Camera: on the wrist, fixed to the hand. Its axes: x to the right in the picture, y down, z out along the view.
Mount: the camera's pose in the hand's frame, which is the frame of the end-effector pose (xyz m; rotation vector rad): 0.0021 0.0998 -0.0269 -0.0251 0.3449 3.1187
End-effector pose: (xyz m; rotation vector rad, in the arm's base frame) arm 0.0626 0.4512 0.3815 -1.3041 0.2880 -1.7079
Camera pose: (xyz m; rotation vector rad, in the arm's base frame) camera 0.0923 0.3872 0.3059 0.4238 1.3169 0.9132
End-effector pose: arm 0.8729 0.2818 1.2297 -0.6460 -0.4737 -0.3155
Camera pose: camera 0.9254 0.3399 1.1622 -0.6208 1.1662 2.4538
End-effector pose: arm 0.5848 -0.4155 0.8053 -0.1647 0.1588 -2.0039
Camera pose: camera 0.6674 -0.4585 0.7605 0.3273 0.2847 1.1065
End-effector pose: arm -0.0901 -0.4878 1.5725 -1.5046 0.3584 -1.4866
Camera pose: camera -0.0736 -0.5504 1.4919 0.4847 1.5630 0.9499
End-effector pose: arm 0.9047 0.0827 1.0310 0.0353 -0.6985 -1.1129
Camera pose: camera 1.0002 0.1190 1.0469 -0.6437 0.1756 1.8573
